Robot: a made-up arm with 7 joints. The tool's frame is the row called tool.
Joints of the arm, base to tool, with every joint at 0 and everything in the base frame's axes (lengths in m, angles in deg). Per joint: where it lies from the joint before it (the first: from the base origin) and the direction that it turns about. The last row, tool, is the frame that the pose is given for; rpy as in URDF.
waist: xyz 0 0 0.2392 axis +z
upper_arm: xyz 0 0 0 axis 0 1 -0.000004
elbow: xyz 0 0 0.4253 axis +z
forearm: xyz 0.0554 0 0 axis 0 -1 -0.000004
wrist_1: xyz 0.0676 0 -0.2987 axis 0 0.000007 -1
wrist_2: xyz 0 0 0 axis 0 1 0.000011
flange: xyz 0.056 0 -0.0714 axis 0 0.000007 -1
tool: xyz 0 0 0 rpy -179.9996 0 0
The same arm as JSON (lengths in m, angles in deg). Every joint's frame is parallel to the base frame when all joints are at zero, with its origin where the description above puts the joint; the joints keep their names.
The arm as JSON. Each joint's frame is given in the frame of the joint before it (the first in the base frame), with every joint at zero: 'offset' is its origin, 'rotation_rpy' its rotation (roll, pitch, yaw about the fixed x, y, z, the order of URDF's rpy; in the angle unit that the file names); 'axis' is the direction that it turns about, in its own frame. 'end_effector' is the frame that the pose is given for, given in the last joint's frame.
{
  "length_unit": "m",
  "angle_unit": "deg",
  "chain": [
    {
      "id": "waist",
      "offset": [
        0.0,
        0.0,
        0.2392
      ],
      "rotation_rpy": [
        0.0,
        0.0,
        0.0
      ],
      "axis": [
        0.0,
        0.0,
        1.0
      ]
    },
    {
      "id": "upper_arm",
      "offset": [
        0.0,
        0.0,
        0.0
      ],
      "rotation_rpy": [
        0.0,
        0.0,
        0.0
      ],
      "axis": [
        0.0,
        1.0,
        0.0
      ]
    },
    {
      "id": "elbow",
      "offset": [
        0.0,
        0.0,
        0.4253
      ],
      "rotation_rpy": [
        0.0,
        0.0,
        0.0
      ],
      "axis": [
        0.0,
        0.0,
        1.0
      ]
    },
    {
      "id": "forearm",
      "offset": [
        0.0554,
        0.0,
        0.0
      ],
      "rotation_rpy": [
        0.0,
        0.0,
        0.0
      ],
      "axis": [
        0.0,
        -1.0,
        0.0
      ]
    },
    {
      "id": "wrist_1",
      "offset": [
        0.0676,
        0.0,
        -0.2987
      ],
      "rotation_rpy": [
        0.0,
        0.0,
        0.0
      ],
      "axis": [
        0.0,
        0.0,
        -1.0
      ]
    },
    {
      "id": "wrist_2",
      "offset": [
        0.0,
        0.0,
        0.0
      ],
      "rotation_rpy": [
        0.0,
        0.0,
        0.0
      ],
      "axis": [
        0.0,
        1.0,
        0.0
      ]
    },
    {
      "id": "flange",
      "offset": [
        0.056,
        0.0,
        -0.0714
      ],
      "rotation_rpy": [
        0.0,
        0.0,
        0.0
      ],
      "axis": [
        0.0,
        0.0,
        -1.0
      ]
    }
  ],
  "end_effector": {
    "offset": [
      0.0,
      0.0,
      0.0
    ],
    "rotation_rpy": [
      -180.0,
      0.0,
      0.0
    ]
  }
}

